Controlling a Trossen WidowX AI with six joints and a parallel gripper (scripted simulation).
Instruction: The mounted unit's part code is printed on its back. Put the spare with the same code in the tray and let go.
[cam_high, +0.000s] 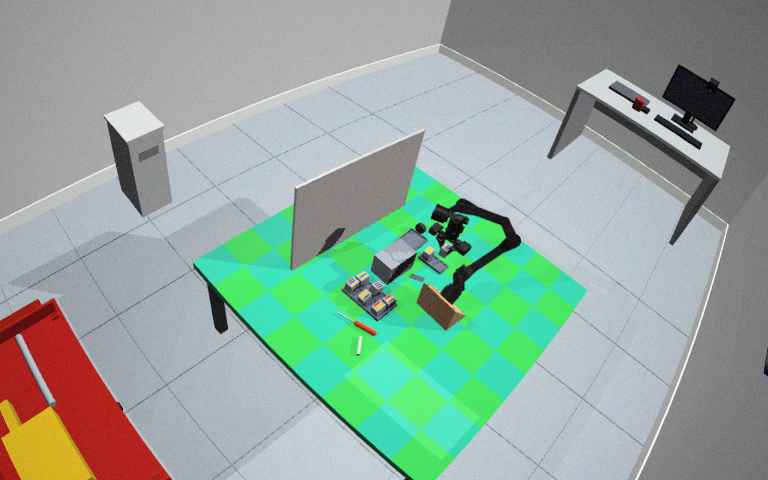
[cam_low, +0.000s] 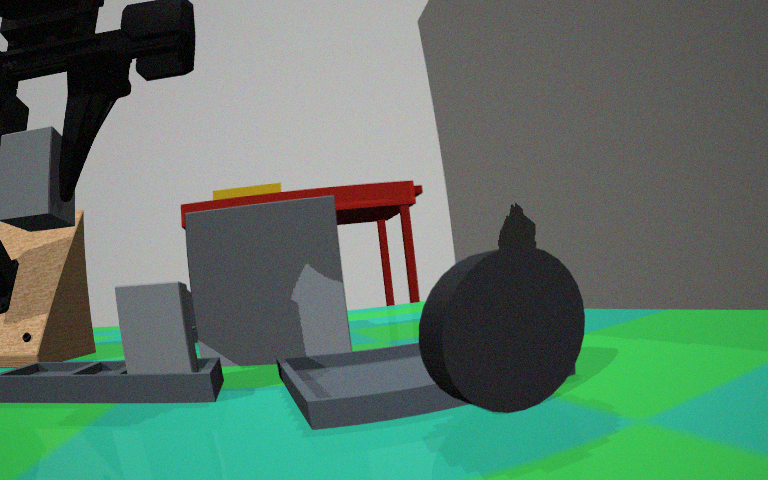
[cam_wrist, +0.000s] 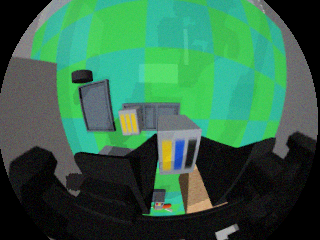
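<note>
The flat grey tray lies 18 cm ahead of my gripper tip, 10 cm below it and 2 cm to the right of it. From my gripper tip the other things lie so: mounted unit: 18 cm to the left, 14 cm ahead, 5 cm below; tall grey panel: 39 cm ahead, 16 cm to the left, 12 cm above; dark disc: 20 cm ahead, 10 cm to the right, 8 cm below.
</note>
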